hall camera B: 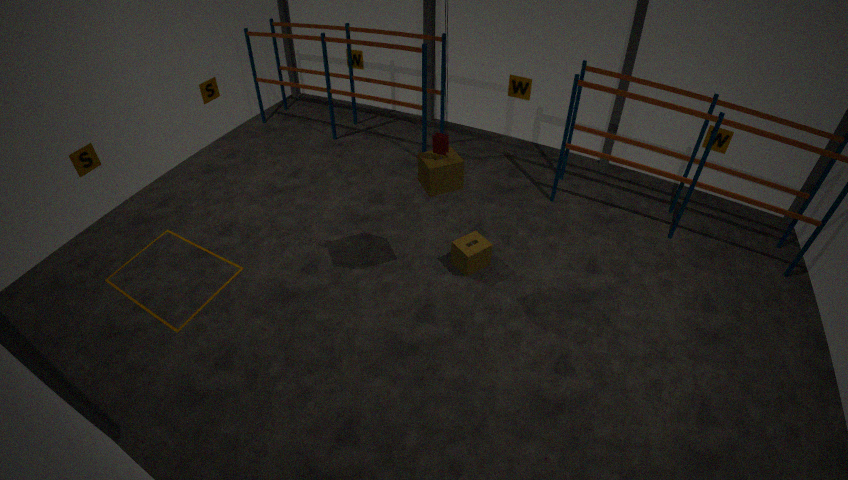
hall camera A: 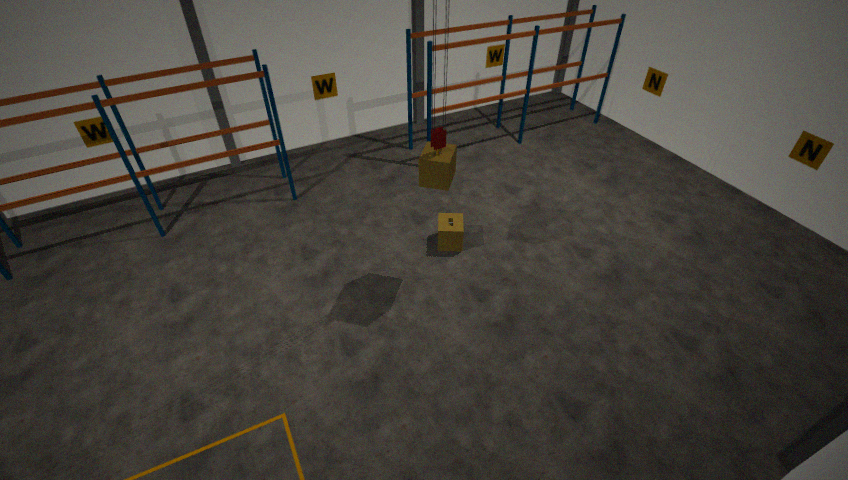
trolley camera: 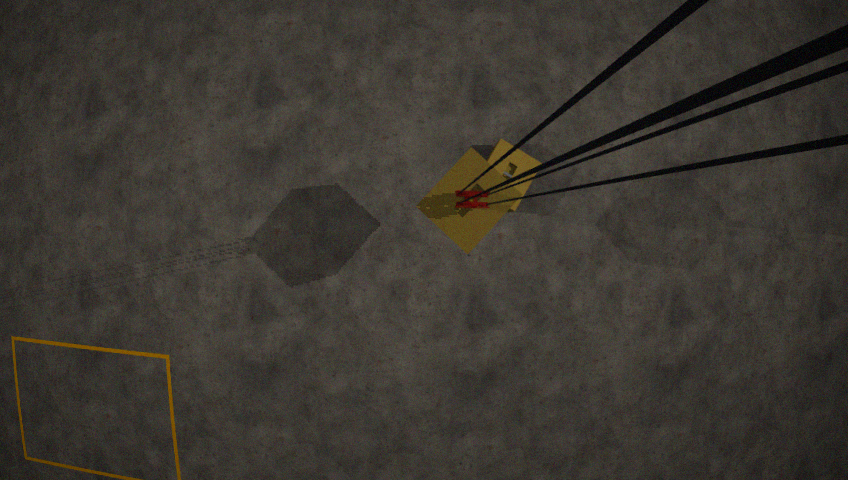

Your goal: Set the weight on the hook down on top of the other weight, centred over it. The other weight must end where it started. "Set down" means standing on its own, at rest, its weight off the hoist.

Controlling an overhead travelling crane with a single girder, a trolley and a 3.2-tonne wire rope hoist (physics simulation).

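Observation:
The red hook block [hall camera A: 438, 137] [hall camera B: 440, 143] [trolley camera: 471, 199] hangs on wire ropes and carries the larger yellow weight [hall camera A: 436, 172] [hall camera B: 440, 177] [trolley camera: 470, 231], which hangs upright in the air. The other, smaller yellow weight [hall camera A: 450, 237] [hall camera B: 471, 258] [trolley camera: 526, 160] stands upright on the floor, with a lifting eye on top. The hung weight is apart from it and higher. In the trolley view the hung weight covers the lower left part of the standing weight, and the hook block lies left of and below that weight's eye. The hook itself is too small to make out.
One blue and orange rack [hall camera A: 127, 164] [hall camera B: 328, 89] and another rack [hall camera A: 524, 95] [hall camera B: 696, 176] stand along the W wall. A yellow rectangle outline [hall camera A: 208, 445] [hall camera B: 205, 249] [trolley camera: 89, 347] is marked on the floor. Dark shadows lie on the floor beside the weights.

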